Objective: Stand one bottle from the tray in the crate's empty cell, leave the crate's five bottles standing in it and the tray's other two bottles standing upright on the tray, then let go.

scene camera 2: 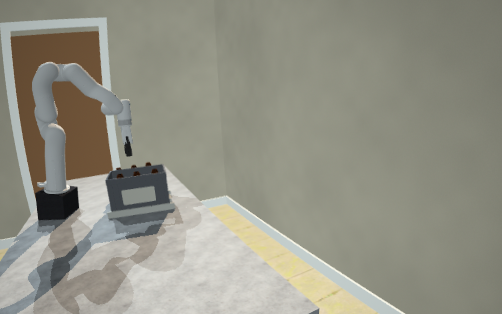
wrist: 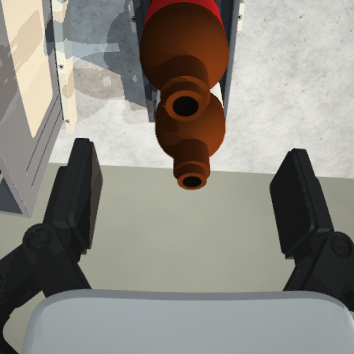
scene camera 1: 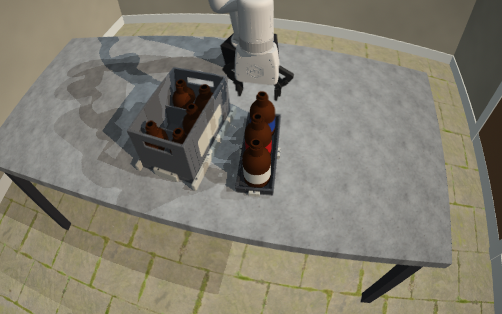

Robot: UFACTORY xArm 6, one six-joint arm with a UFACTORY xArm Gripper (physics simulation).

Path:
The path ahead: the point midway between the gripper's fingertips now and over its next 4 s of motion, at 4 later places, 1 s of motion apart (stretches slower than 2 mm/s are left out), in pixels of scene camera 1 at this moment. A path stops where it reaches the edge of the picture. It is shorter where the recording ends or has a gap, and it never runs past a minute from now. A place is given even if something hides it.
My gripper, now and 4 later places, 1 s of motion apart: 258,94; 261,103; 259,103; 253,107; 258,115

